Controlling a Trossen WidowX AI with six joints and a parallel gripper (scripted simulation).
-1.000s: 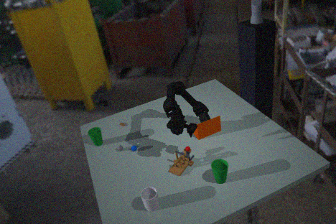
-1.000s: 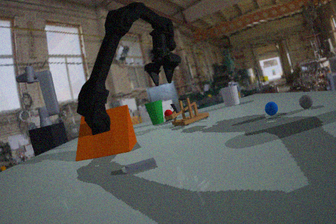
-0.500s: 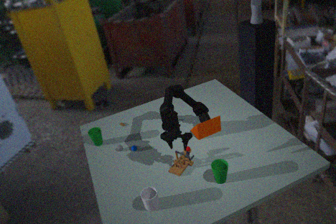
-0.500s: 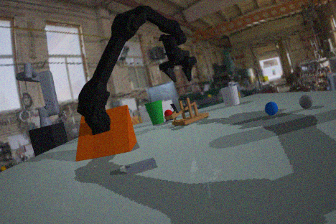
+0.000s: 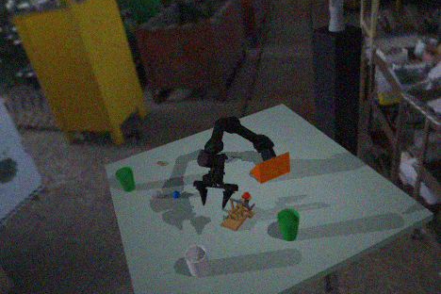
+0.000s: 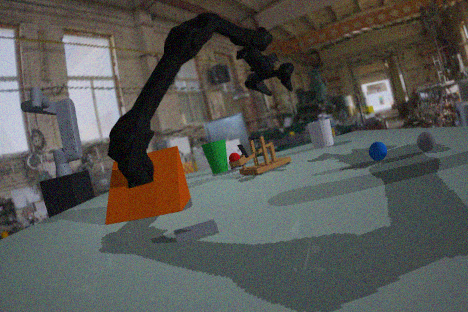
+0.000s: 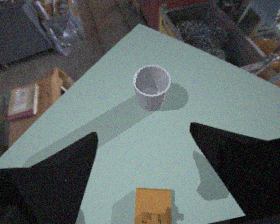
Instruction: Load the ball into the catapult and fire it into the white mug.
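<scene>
Right now my gripper tip is 22 cm past the red ball, 17 cm above it and 15 cm to the left of it. The rest, counted from my gripper tip: wooden catapult 18 cm below, 17 cm behind, 11 cm to the right; white mug 20 cm below, 14 cm ahead, 7 cm to the left; blue ball 42 cm to the right, 21 cm below, 6 cm ahead.
</scene>
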